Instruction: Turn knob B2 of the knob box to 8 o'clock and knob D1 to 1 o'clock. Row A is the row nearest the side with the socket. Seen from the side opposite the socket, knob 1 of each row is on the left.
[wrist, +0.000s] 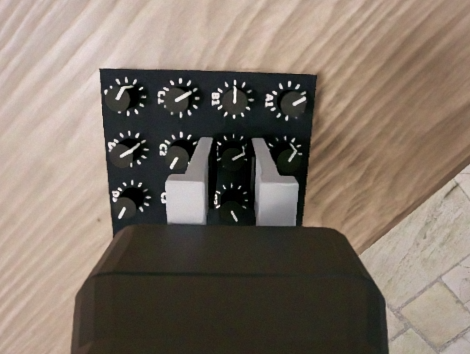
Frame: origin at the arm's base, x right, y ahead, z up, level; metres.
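Where they show: gripper, between the fingertips: (231, 159).
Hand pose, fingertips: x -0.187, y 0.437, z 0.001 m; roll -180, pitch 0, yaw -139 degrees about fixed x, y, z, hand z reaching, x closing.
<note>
After its pixels a point has its place.
The black knob box (207, 125) {x -0.168, y 0.435, z -0.012 m} lies on the wooden table, its A side to the right in the wrist view. Knob B2 (231, 158) {x -0.186, y 0.436, z 0.003 m} is a dark round knob showing between the fingers; its white line points right and slightly up in the view, roughly 11 o'clock. Knob D1 (118, 100) {x -0.129, y 0.450, z 0.003 m} is at the box's upper left corner; its line points up and right, roughly 10 o'clock. My gripper (231, 159) {x -0.187, y 0.437, z 0.001 m} is open partway and empty, one finger on each side of B2 in the view with a gap to it. The fingertips' height over the box is hard to tell. The B2 label is largely hidden.
Knob B1 (234, 100) {x -0.169, y 0.415, z 0.004 m} is above B2 in the view, B3 (231, 210) {x -0.204, y 0.457, z 0.003 m} below it, C2 (177, 157) {x -0.166, y 0.453, z 0.003 m} left and A2 (288, 159) {x -0.207, y 0.419, z 0.003 m} right, close outside the fingers. The gripper body hides the box's lower part. The table edge (415, 209) {x -0.302, y 0.391, z -0.034 m} and stone floor (430, 300) are at lower right.
</note>
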